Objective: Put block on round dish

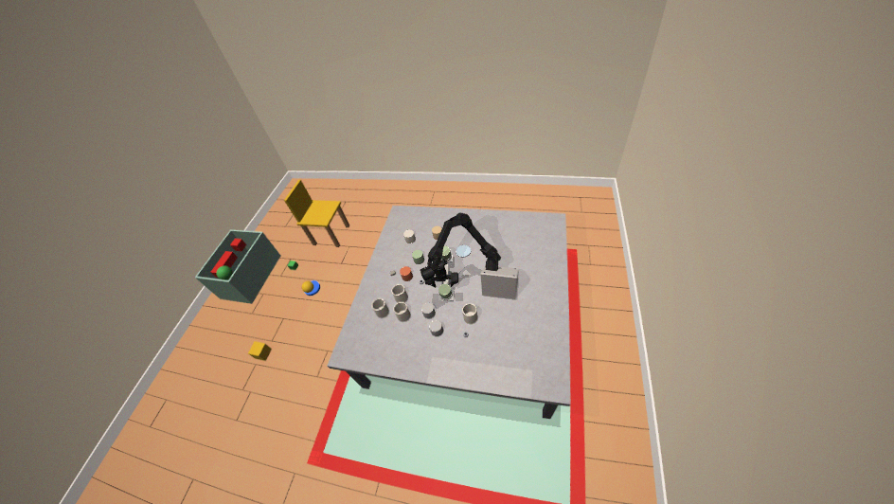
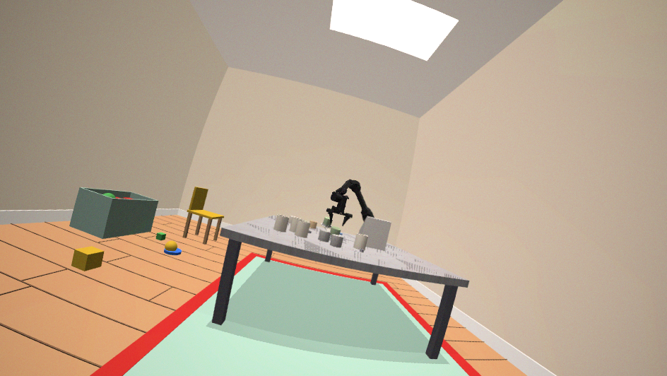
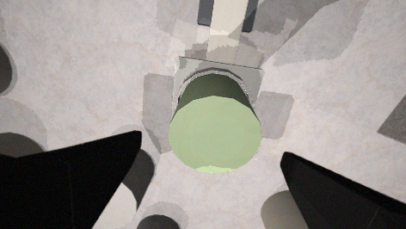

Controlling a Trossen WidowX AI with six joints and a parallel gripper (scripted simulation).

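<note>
Right now my gripper tip is 70 mm above the pale mint block. Round my gripper tip: pale blue round dish (30 mm behind, 370 mm to the right, 110 mm below); then orange cup (280 mm ahead, 120 mm to the right, 80 mm below).
</note>
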